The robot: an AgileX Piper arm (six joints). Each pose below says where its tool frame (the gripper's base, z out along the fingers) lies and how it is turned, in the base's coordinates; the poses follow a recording.
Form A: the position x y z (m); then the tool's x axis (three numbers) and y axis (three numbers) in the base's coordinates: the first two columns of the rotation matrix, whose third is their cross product.
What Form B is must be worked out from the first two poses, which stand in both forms.
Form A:
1: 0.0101 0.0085 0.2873 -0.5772 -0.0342 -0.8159 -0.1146 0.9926 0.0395
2: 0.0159 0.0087 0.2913 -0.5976 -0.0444 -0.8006 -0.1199 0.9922 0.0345
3: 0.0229 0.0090 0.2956 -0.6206 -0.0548 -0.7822 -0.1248 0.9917 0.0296
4: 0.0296 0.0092 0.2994 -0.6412 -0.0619 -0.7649 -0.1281 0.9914 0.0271
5: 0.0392 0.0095 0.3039 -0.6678 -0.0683 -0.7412 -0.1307 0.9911 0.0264
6: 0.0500 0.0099 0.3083 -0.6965 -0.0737 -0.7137 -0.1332 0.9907 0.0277
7: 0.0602 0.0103 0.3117 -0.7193 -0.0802 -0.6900 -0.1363 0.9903 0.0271
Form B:
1:
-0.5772 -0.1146 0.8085 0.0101
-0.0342 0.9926 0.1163 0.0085
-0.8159 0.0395 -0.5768 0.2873
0 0 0 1

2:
-0.5976 -0.1199 0.7928 0.0159
-0.0444 0.9922 0.1166 0.0087
-0.8006 0.0345 -0.5983 0.2913
0 0 0 1

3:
-0.6206 -0.1248 0.7741 0.0229
-0.0548 0.9917 0.1160 0.0090
-0.7822 0.0296 -0.6223 0.2956
0 0 0 1

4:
-0.6412 -0.1281 0.7566 0.0296
-0.0619 0.9914 0.1154 0.0092
-0.7649 0.0271 -0.6436 0.2994
0 0 0 1

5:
-0.6678 -0.1307 0.7328 0.0392
-0.0683 0.9911 0.1145 0.0095
-0.7412 0.0264 -0.6708 0.3039
0 0 0 1

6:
-0.6965 -0.1332 0.7050 0.0500
-0.0737 0.9907 0.1144 0.0099
-0.7137 0.0277 -0.6998 0.3083
0 0 0 1

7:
-0.7193 -0.1363 0.6811 0.0602
-0.0802 0.9903 0.1135 0.0103
-0.6900 0.0271 -0.7233 0.3117
0 0 0 1

